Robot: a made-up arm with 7 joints. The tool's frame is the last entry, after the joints.
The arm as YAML. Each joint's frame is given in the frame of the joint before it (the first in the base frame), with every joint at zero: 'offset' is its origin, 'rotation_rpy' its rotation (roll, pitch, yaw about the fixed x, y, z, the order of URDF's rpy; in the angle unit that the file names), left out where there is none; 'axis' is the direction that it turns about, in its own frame. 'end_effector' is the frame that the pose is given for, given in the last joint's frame.
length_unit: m
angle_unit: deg
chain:
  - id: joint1
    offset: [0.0, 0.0, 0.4]
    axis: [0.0, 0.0, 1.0]
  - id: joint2
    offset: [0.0, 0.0, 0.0]
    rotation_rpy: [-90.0, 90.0, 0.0]
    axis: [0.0, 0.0, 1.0]
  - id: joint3
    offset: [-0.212, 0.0, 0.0]
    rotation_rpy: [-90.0, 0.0, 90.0]
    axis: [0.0, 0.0, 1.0]
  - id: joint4
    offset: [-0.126, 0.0, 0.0]
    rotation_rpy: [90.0, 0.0, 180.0]
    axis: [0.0, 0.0, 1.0]
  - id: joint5
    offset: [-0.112, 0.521, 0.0]
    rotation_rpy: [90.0, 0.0, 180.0]
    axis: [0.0, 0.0, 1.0]
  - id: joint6
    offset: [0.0, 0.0, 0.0]
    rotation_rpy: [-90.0, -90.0, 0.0]
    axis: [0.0, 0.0, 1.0]
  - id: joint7
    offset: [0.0, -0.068, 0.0]
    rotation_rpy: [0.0, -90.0, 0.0]
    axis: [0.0, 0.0, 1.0]
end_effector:
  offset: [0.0, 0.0, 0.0]
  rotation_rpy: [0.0, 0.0, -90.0]
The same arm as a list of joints. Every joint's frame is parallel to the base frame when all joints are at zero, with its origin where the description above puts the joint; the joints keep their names.
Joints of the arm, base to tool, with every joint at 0 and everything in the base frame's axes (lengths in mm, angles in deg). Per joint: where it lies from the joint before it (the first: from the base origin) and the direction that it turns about. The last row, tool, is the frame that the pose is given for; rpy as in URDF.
joint1: axis +z offset 0 0 400
joint2: axis +y offset 0 0 0
joint3: axis +z offset 0 0 212
joint4: axis -y offset 126 0 0
joint5: axis +z offset -112 0 521
joint6: axis -y offset 0 0 0
joint7: axis -z offset 68 0 0
tool: offset 0 0 0 rpy 180 0 0

